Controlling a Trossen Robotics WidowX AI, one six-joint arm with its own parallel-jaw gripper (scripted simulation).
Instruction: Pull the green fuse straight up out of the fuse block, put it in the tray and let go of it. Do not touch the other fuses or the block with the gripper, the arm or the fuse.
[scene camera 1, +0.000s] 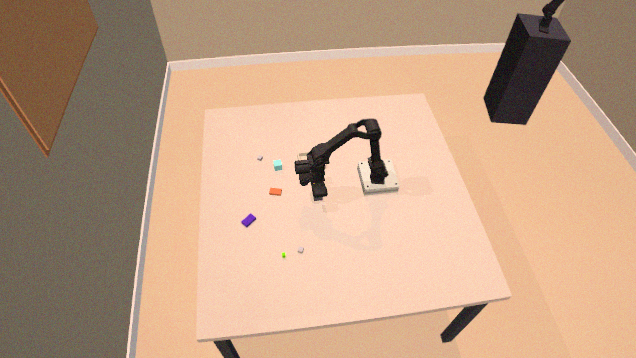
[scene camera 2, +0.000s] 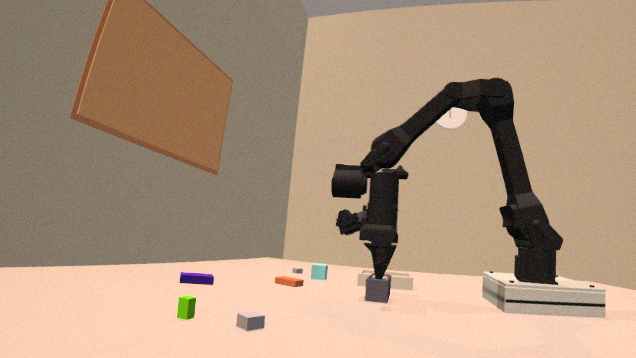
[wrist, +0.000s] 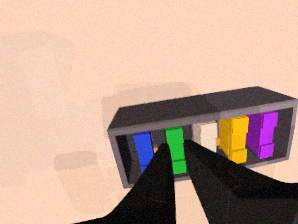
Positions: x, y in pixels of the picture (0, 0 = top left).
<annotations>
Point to the gripper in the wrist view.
175, 148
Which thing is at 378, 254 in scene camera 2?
The gripper.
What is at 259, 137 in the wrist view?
A purple fuse.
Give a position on a yellow fuse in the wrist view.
At 233, 131
</annotations>
